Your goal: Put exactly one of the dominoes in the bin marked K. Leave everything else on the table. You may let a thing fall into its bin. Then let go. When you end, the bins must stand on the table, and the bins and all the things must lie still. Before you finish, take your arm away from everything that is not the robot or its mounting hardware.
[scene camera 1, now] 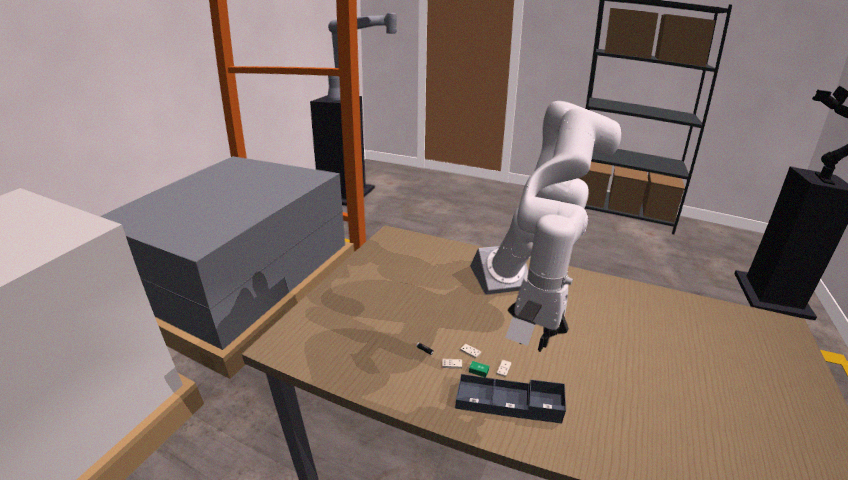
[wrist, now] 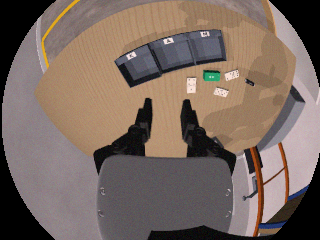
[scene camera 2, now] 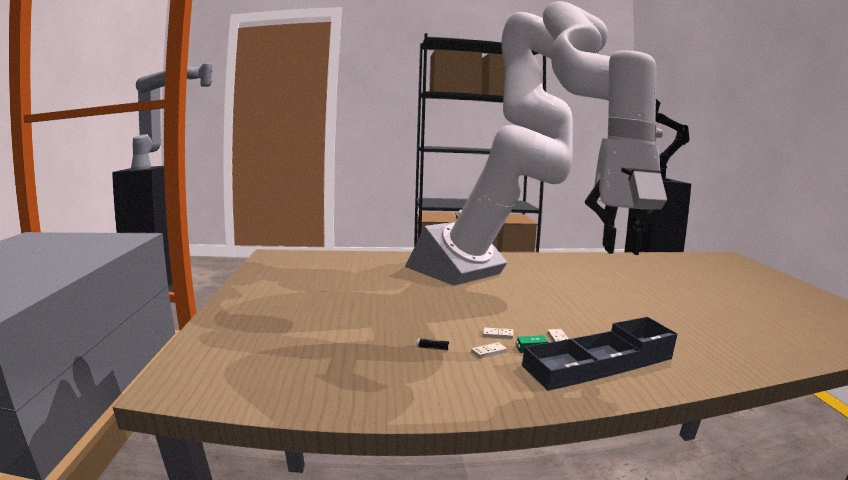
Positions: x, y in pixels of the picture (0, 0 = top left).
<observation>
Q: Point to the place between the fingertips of my gripper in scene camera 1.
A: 532, 344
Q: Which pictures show my gripper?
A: Scene camera 1, the wrist view and scene camera 2: all of them.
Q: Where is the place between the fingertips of my gripper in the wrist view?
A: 167, 107
</observation>
